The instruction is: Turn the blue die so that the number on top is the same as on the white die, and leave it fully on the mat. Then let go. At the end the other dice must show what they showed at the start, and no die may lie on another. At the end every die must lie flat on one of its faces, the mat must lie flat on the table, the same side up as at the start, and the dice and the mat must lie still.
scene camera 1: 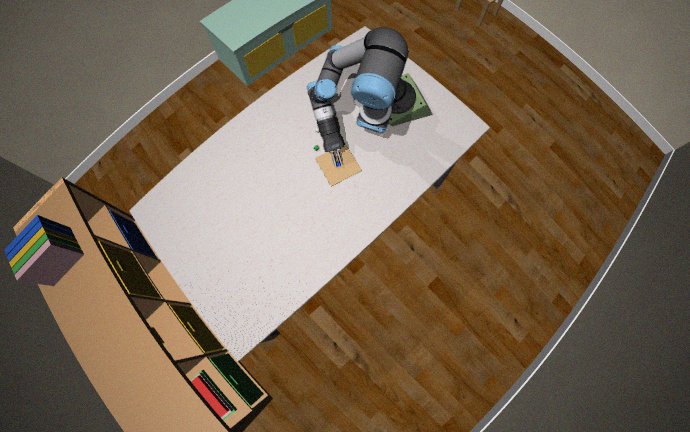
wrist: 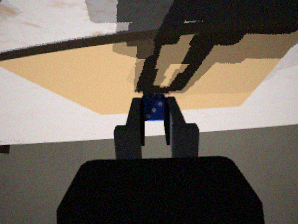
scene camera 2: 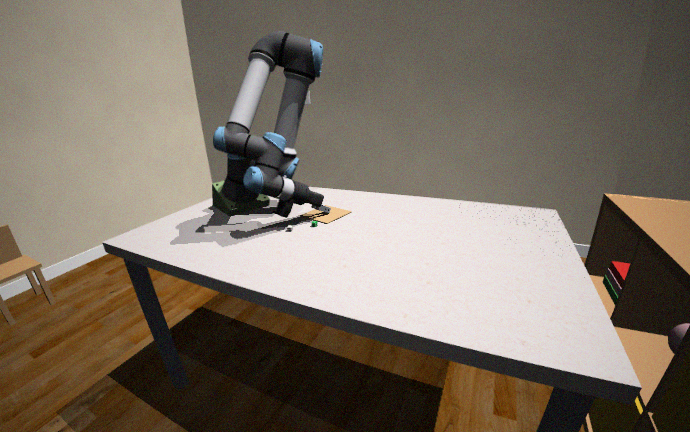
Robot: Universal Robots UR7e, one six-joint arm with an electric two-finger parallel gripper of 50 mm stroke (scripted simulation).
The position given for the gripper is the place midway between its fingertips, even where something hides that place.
Note:
In view: the gripper (wrist: 153, 111) and a tan mat (scene camera 1: 349, 167).
The tan mat is seen too in the wrist view (wrist: 216, 65).

